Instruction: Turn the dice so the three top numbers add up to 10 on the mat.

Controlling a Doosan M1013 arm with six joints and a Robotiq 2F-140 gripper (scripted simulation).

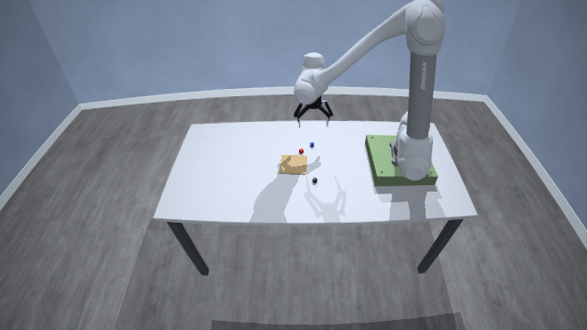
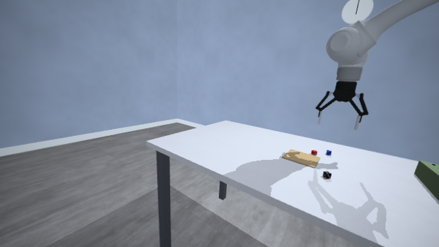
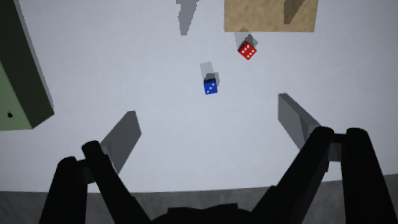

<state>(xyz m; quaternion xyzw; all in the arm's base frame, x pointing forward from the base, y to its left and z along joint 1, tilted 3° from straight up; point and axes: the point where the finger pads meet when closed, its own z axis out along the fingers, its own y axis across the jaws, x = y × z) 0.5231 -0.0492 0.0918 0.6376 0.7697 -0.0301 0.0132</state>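
My gripper is now 150 mm above the blue die, 20 mm to the left of it and 10 mm short of it. Round my hand: black die: 250 mm to the left, 150 mm below, 40 mm behind; tan mat: 160 mm below, 150 mm to the left, 90 mm ahead; red die: 150 mm below, 60 mm ahead, 50 mm to the left.
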